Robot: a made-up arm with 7 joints. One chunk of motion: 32 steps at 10 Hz.
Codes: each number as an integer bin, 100 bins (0 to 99) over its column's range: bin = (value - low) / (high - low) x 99, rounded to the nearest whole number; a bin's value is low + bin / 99 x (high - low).
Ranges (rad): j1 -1.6..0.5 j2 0..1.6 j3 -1.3..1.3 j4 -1.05..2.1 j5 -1.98..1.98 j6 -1.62..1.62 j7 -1.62..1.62
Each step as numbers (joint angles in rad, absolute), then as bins.
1 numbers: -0.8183 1.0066 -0.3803 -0.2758 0.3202 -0.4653 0.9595
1 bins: 37 62 35 24 58 35 79
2 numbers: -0.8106 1.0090 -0.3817 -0.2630 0.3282 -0.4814 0.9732
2 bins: 37 62 35 25 58 35 79
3 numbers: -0.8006 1.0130 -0.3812 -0.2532 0.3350 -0.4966 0.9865
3 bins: 38 63 35 25 58 34 80
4 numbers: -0.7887 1.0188 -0.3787 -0.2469 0.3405 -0.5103 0.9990
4 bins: 38 63 35 25 58 34 80
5 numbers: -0.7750 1.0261 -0.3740 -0.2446 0.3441 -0.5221 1.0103
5 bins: 39 63 35 25 58 34 80
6 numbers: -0.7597 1.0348 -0.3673 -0.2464 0.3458 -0.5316 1.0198
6 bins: 40 64 36 25 58 33 81
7 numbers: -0.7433 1.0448 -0.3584 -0.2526 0.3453 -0.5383 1.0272
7 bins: 40 65 36 25 58 33 81
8 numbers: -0.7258 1.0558 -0.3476 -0.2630 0.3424 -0.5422 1.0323
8 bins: 41 65 36 25 58 33 81
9 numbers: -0.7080 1.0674 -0.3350 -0.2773 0.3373 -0.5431 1.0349
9 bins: 42 66 37 24 58 33 81
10 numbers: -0.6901 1.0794 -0.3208 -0.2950 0.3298 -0.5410 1.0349
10 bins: 43 67 37 24 58 33 81
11 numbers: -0.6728 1.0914 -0.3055 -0.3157 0.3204 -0.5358 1.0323
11 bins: 44 68 38 23 58 33 81
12 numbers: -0.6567 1.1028 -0.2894 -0.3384 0.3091 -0.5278 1.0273
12 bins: 44 68 38 22 57 33 81
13 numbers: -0.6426 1.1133 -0.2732 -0.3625 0.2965 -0.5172 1.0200
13 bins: 45 69 39 22 57 34 81
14 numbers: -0.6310 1.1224 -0.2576 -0.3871 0.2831 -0.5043 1.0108
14 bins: 46 69 40 21 57 34 80
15 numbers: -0.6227 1.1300 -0.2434 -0.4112 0.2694 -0.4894 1.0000
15 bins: 46 70 40 20 56 35 80
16 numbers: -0.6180 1.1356 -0.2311 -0.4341 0.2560 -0.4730 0.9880
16 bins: 46 70 41 19 56 35 80
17 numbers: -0.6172 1.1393 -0.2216 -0.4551 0.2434 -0.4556 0.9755
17 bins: 46 70 41 19 56 36 79
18 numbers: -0.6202 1.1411 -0.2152 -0.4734 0.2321 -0.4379 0.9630
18 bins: 46 71 41 18 55 36 79
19 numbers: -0.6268 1.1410 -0.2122 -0.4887 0.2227 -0.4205 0.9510
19 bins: 46 71 41 18 55 37 79
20 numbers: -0.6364 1.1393 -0.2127 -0.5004 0.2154 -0.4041 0.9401
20 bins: 45 70 41 17 55 37 78
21 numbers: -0.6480 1.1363 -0.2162 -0.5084 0.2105 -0.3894 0.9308
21 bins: 45 70 41 17 55 38 78
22 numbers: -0.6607 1.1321 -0.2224 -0.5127 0.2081 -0.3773 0.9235
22 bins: 44 70 41 17 55 38 78
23 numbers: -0.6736 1.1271 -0.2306 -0.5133 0.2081 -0.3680 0.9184
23 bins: 44 70 41 17 55 38 78
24 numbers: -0.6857 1.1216 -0.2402 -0.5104 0.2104 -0.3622 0.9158
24 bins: 43 69 40 17 55 38 77
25 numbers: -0.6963 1.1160 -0.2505 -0.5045 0.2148 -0.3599 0.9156
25 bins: 43 69 40 17 55 39 77
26 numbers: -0.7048 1.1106 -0.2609 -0.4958 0.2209 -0.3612 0.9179
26 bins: 42 69 40 17 55 38 78
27 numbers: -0.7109 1.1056 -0.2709 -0.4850 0.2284 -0.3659 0.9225
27 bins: 42 68 39 18 55 38 78
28 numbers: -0.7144 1.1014 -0.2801 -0.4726 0.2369 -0.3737 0.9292
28 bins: 42 68 39 18 55 38 78
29 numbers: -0.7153 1.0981 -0.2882 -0.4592 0.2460 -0.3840 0.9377
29 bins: 42 68 39 19 56 38 78
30 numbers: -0.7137 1.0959 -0.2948 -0.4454 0.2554 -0.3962 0.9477
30 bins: 42 68 38 19 56 37 78
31 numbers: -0.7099 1.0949 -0.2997 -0.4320 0.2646 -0.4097 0.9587
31 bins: 42 68 38 19 56 37 79
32 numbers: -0.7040 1.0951 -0.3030 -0.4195 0.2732 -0.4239 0.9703
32 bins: 42 68 38 20 56 37 79
